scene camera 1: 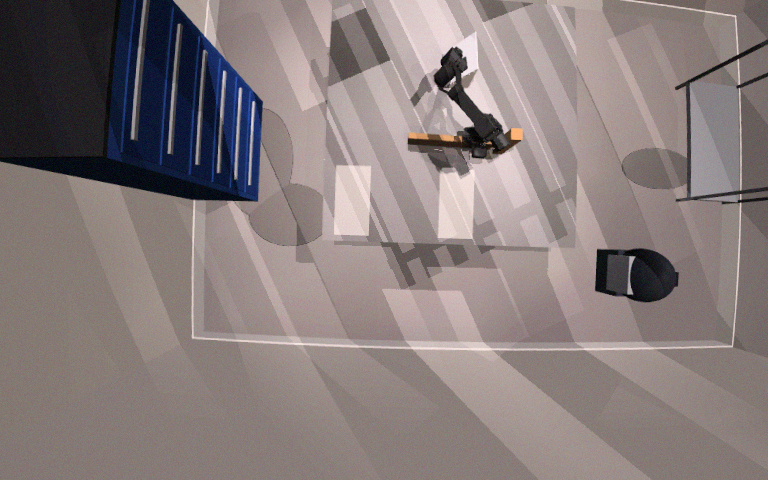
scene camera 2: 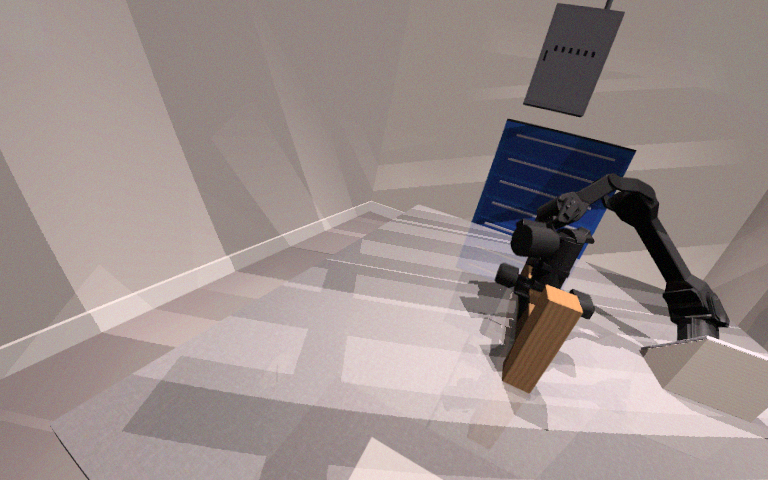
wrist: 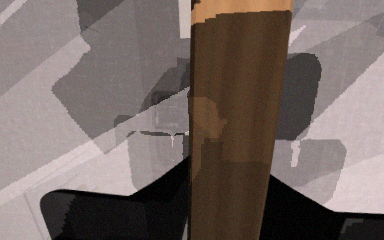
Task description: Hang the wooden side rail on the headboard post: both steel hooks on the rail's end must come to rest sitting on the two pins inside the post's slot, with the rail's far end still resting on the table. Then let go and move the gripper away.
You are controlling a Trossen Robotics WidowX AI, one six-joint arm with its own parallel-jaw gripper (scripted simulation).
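Note:
Wooden side rail visible in the pictures. My gripper visible too, wrist view included.

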